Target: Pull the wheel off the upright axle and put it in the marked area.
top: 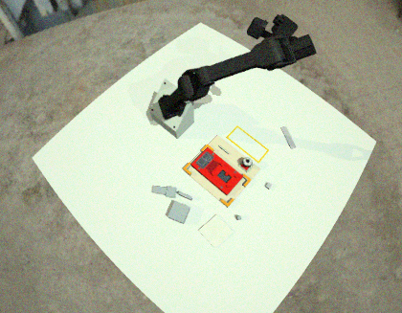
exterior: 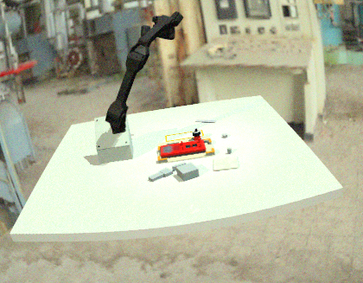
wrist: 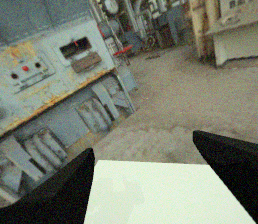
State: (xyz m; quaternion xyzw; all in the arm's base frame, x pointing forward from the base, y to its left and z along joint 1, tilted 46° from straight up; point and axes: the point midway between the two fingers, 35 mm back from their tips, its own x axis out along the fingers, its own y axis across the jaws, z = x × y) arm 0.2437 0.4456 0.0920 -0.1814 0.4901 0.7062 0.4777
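The grey wheel is 14 cm ahead of my gripper tip, 25 cm to the right of it and 49 cm below it. From my gripper tip the other things lie so: axle (14 cm ahead, 25 cm to the right, 50 cm below); then grey bar (23 cm ahead, 53 cm below); then grey block (5 cm ahead, 59 cm to the right, 51 cm below).
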